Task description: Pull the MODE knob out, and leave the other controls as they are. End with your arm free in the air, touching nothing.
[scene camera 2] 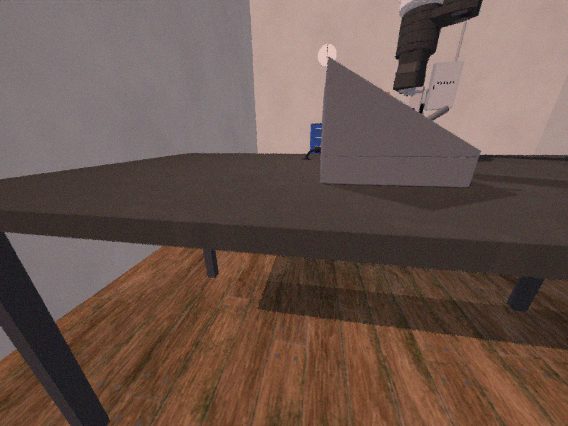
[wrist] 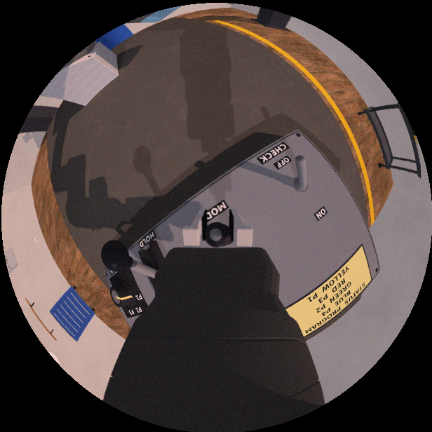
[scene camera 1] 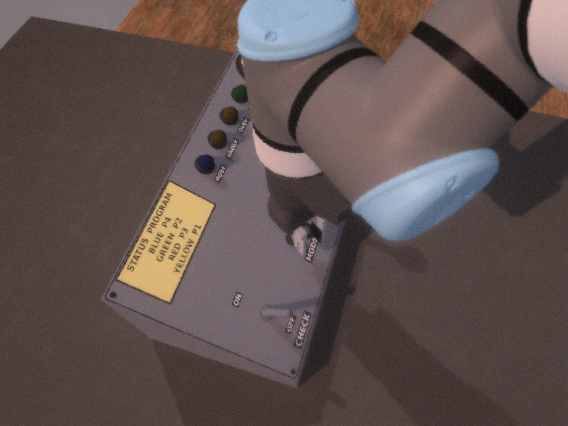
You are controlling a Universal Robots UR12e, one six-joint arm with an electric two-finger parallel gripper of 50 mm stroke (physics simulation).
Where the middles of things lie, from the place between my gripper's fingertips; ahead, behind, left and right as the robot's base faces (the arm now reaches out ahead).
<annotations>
Right now my hand is 130 mm to the left of the ball-ended lever (wrist: pixel 114 254), 20 mm below it and 10 mm short of it. The rest, counted from my hand: sloped grey control panel (scene camera 1: pixel 207 261) (110 mm ahead, 50 mm to the right, 10 mm below).
</annotations>
